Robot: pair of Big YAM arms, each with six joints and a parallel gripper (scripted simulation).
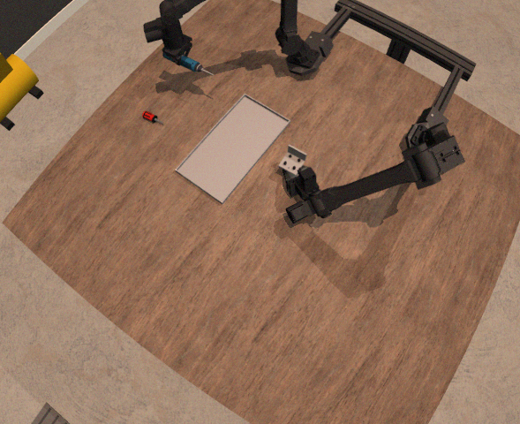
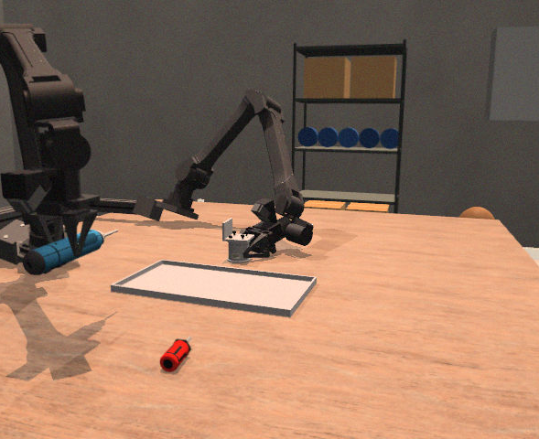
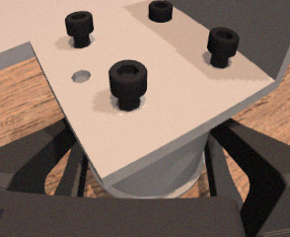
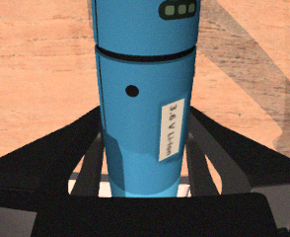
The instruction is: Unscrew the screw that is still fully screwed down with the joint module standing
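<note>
The joint module is 10 mm above my left hand. Also, from my left hand: shallow grey tray: 220 mm to the right, 60 mm ahead, 20 mm below; pale l-shaped bracket: 50 mm above; red manual screwdriver: 550 mm to the right, 180 mm ahead, 10 mm below.
</note>
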